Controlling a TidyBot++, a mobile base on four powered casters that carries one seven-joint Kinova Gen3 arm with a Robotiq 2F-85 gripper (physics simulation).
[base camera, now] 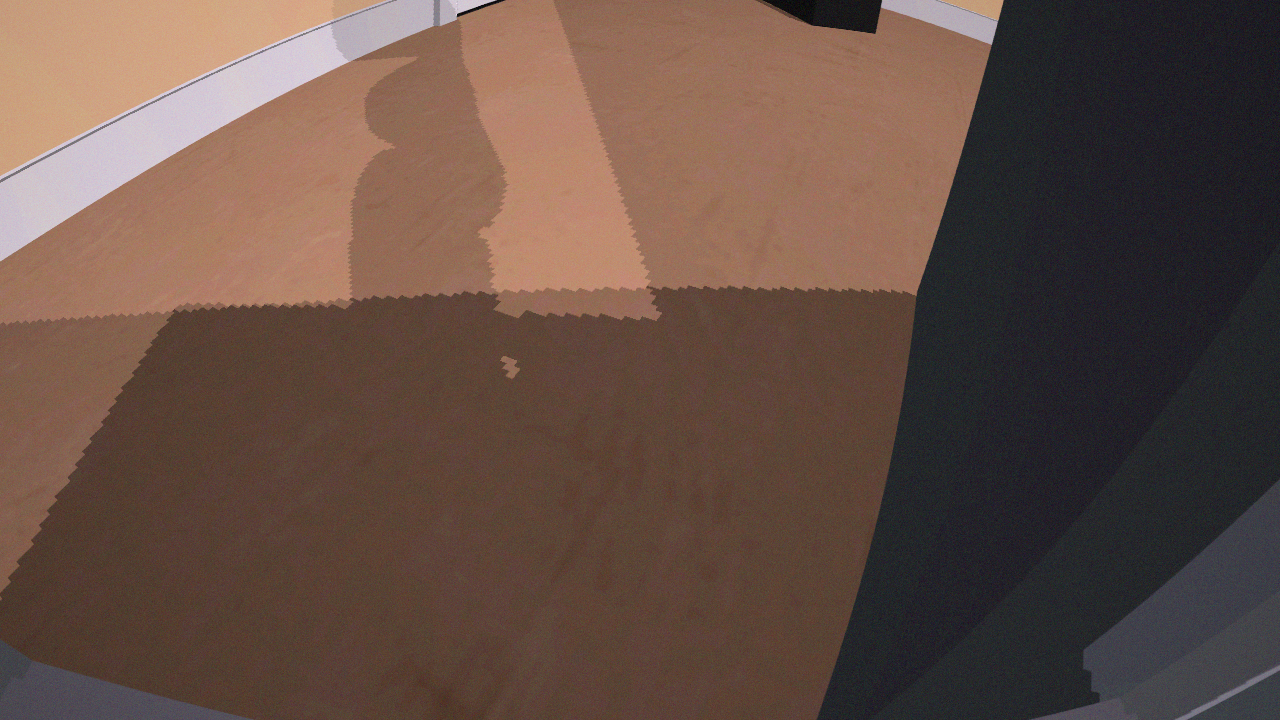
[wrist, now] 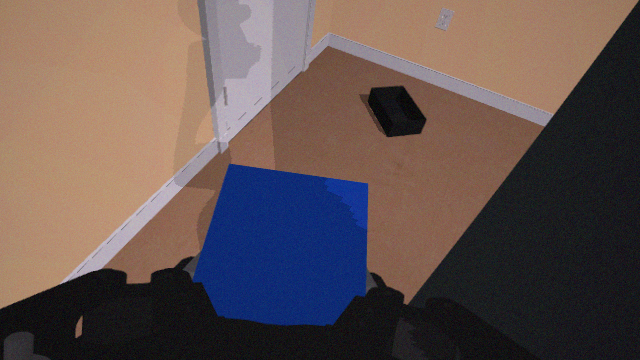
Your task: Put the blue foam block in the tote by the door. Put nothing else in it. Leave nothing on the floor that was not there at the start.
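Places are measured from the arm's base along level axes (x back, y right, z up), in metres.
Pixels of known places: gripper, between the fingertips: (wrist: 282, 275).
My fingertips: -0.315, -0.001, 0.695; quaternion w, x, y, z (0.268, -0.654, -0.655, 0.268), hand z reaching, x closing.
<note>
Behind a point stands the place of what it marks, as x, y, z.
The blue foam block (wrist: 287, 245) @(-0.309, 0.000, 0.731) is held between the two fingers, low in the middle of the wrist view. My gripper (wrist: 282, 275) @(-0.315, -0.001, 0.695) is shut on it. The black tote (wrist: 395, 112) @(-1.892, 0.531, -0.393) stands on the floor beyond the block, near the far corner by the door; its open top shows, and its inside is dark. The lower part of the tote (base camera: 845, 13) @(-1.704, 0.553, -0.351) also shows at the top edge of the base camera view. The white door (wrist: 255, 65) @(-1.717, -0.232, -0.091) is in the wall to the left of the tote. The gripper does not show in the base camera view.
A large dark panel-like piece (base camera: 1029, 268) @(-0.290, 0.166, -0.172) (wrist: 550, 210) @(-0.436, 0.231, 0.617) stands close along the right side in both views. A wall with a white baseboard (base camera: 223, 98) @(-0.953, -0.580, -0.354) (wrist: 135, 217) @(-0.981, -0.567, -0.316) runs along the left. Another wall with a baseboard (wrist: 450, 82) @(-2.201, 0.904, -0.343) stands behind the tote. Brown floor (base camera: 760, 179) @(-0.769, 0.171, -0.396) lies between them.
</note>
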